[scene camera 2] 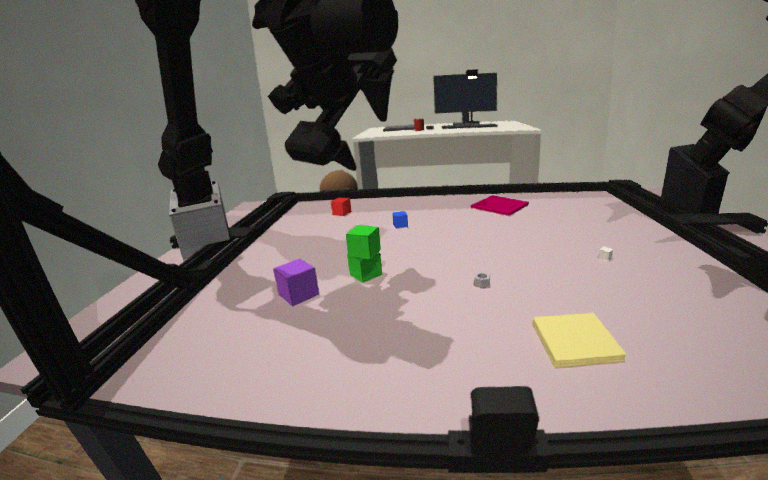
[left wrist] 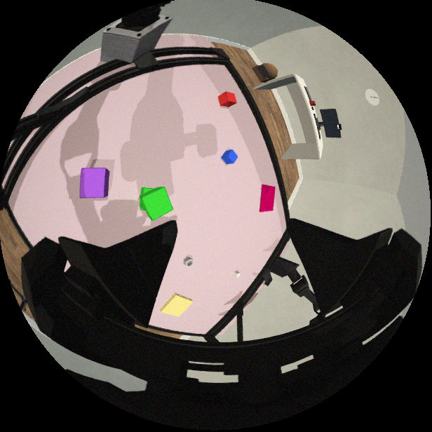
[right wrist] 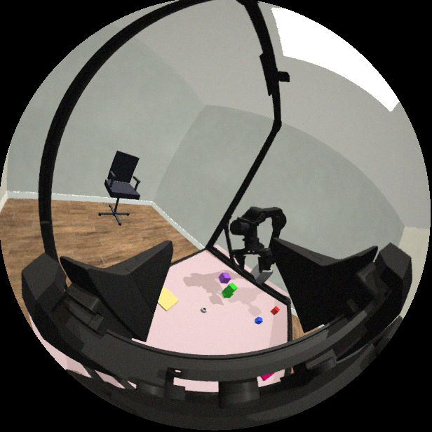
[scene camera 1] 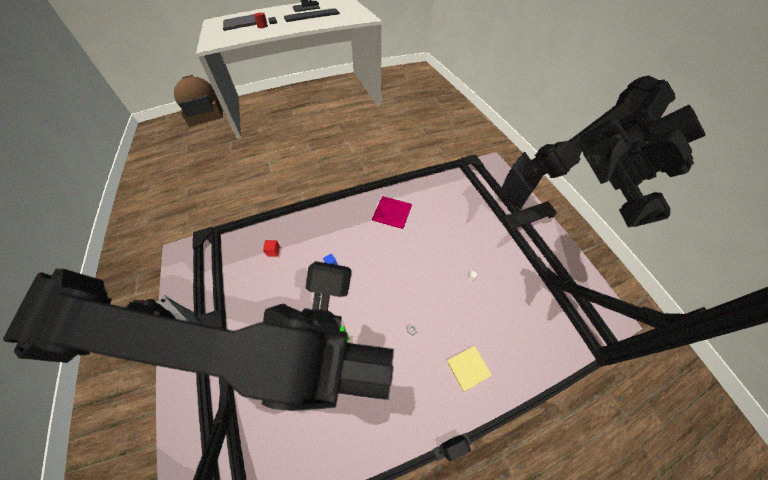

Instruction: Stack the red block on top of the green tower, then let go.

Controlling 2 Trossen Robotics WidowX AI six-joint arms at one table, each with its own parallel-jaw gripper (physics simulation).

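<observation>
The red block sits on the pink table near its far edge. The green tower is two green blocks, the upper one turned slightly on the lower; in scene camera 1 the left arm hides nearly all of it. My left gripper is open and empty, high above the table and apart from the red block and the tower. My right gripper is open and empty, raised at the right side of the table.
A blue block lies between the red block and the tower. A purple block stands beside the tower. A magenta square, yellow pad, grey nut and white piece also lie there. Black rails border the table.
</observation>
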